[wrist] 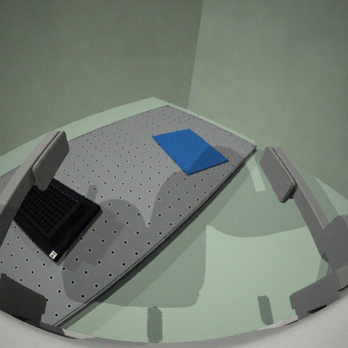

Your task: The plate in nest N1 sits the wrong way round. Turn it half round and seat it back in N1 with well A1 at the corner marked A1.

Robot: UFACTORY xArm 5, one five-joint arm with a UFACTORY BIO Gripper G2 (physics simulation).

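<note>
The dark plate (pixel 49 209), with its grid of wells, lies in the black nest N1 (pixel 65 242) at the left of the wrist view. A white label marked A1 (pixel 53 255) is on the nest's near corner. Which corner of the plate holds well A1 cannot be made out. My gripper (pixel 166 167) is open, with nothing between its widely spread fingers. It hangs above the board, and its left finger hides the far left part of the plate and nest.
The grey perforated board (pixel 127 167) carries the nest. A flat blue square (pixel 184 149) lies on the board farther back, right of the nest. The board's long edge runs diagonally from lower left to upper right, with pale green table (pixel 240 260) beyond it. Green walls stand behind.
</note>
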